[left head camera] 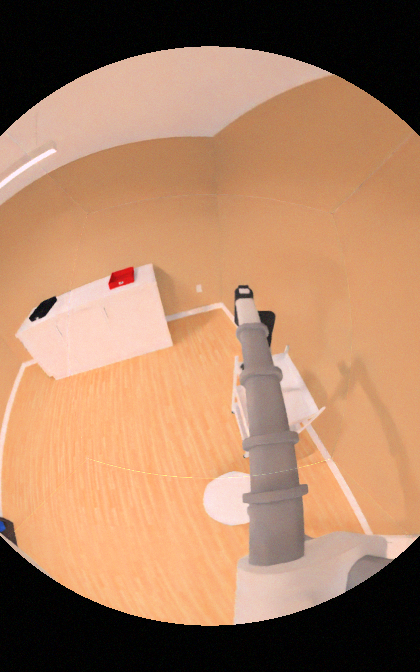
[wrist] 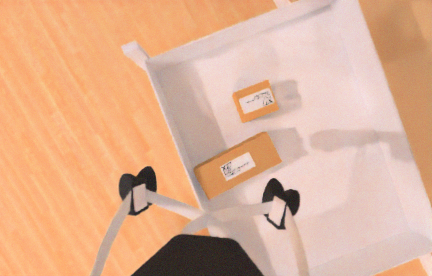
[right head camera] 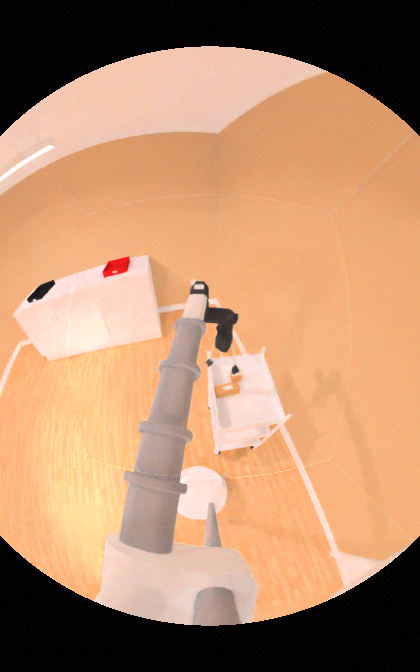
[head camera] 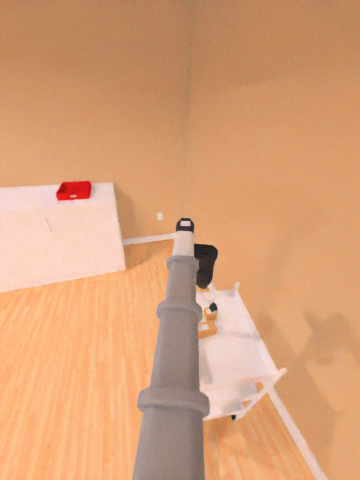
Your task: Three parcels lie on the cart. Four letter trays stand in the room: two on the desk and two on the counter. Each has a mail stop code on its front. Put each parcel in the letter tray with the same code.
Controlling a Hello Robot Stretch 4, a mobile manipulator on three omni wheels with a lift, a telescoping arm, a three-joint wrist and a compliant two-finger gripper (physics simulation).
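Frame: origin at the robot's base, x ahead, y left, z up, level; centimetres.
Seen in the pictures: gripper, fingertip midpoint: [wrist: 210,187].
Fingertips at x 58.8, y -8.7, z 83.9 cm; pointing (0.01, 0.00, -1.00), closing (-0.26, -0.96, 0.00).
A point is followed by its place in that frame.
The white cart [head camera: 230,357] {y -25.2, x 47.7, z 63.6 cm} [left head camera: 300,402] [right head camera: 255,405] [wrist: 345,95] {y -33.6, x 66.3, z 63.5 cm} bears a long cardboard parcel [head camera: 207,330] {y -14.6, x 56.6, z 68.7 cm} [right head camera: 228,389] [wrist: 267,146] {y -17.7, x 60.3, z 68.7 cm} and a smaller cardboard parcel [head camera: 210,314] {y -16.8, x 65.5, z 68.5 cm} [right head camera: 236,378] [wrist: 255,102] {y -17.0, x 67.3, z 68.5 cm}; their labels are blurred. I cannot make out a third parcel. My gripper [right head camera: 223,366] [wrist: 210,187] {y -8.7, x 58.8, z 83.9 cm} is open and empty above the cart's left edge, near the long parcel; one fingertip is over the floor beside the cart, in the wrist view. A red letter tray [head camera: 74,190] {y 112.7, x 177.7, z 88.5 cm} [left head camera: 121,278] [right head camera: 116,267] and a black letter tray [left head camera: 43,309] [right head camera: 41,291] stand at the left, codes unreadable.
The trays stand on the white counter [head camera: 40,240] {y 128.8, x 133.7, z 56.4 cm} [left head camera: 115,325] [right head camera: 107,312]. My extended arm hides part of the cart. A wall runs close along the cart's right side. A blue thing [left head camera: 2,526] shows at the left head view's lower left edge.
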